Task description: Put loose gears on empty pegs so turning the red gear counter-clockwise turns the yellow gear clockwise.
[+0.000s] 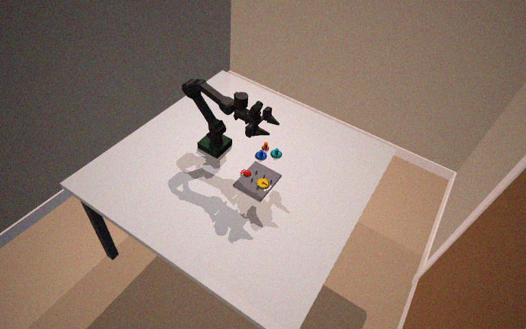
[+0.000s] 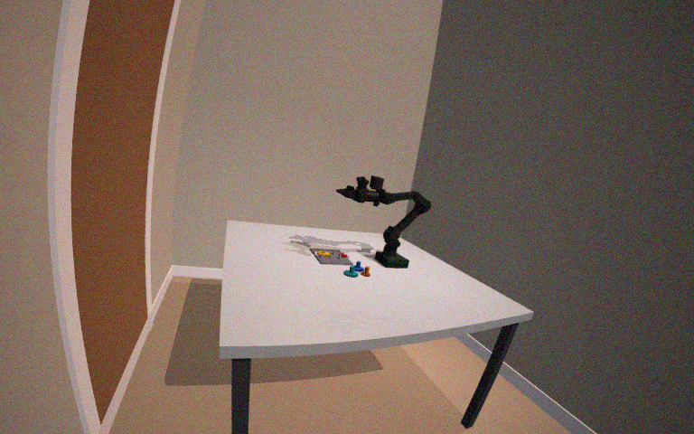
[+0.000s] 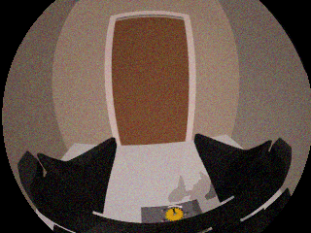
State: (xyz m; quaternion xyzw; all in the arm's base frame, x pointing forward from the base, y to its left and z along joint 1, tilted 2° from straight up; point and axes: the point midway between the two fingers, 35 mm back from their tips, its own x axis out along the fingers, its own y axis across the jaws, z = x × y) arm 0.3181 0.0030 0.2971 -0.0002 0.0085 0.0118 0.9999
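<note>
My gripper tip is now 33 cm above the blue gear, 12 cm past it and 11 cm to the right of it. Also, from my gripper tip: red gear: 33 cm below, 10 cm behind, 5 cm to the right; yellow gear: 33 cm below, 5 cm to the right, 1 cm ahead; teal gear: 33 cm below, 18 cm to the left, 6 cm behind.
</note>
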